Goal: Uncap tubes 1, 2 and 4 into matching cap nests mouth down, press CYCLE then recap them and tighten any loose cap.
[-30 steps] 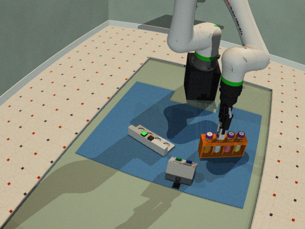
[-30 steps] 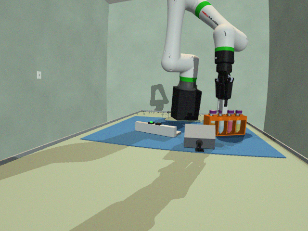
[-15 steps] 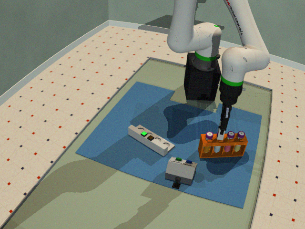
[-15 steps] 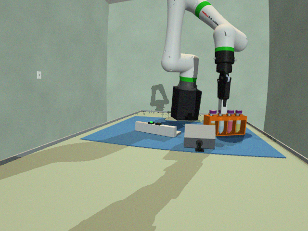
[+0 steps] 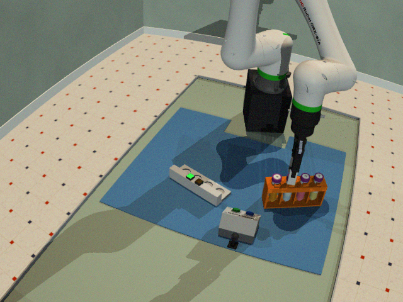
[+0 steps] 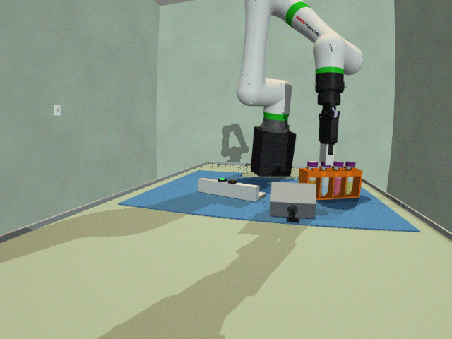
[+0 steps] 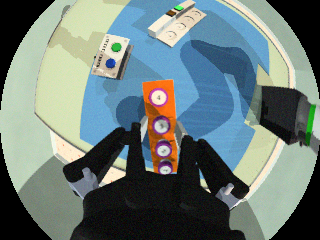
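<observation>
Now: hand 190 mm short of the green key, 100 mm to the left of it and 80 mm above it. From my hand the other things lie so: blue key 180 mm ahead, 80 mm below, 60 mm to the right; small grey desk 200 mm ahead, 90 mm below, 80 mm to the right.
</observation>
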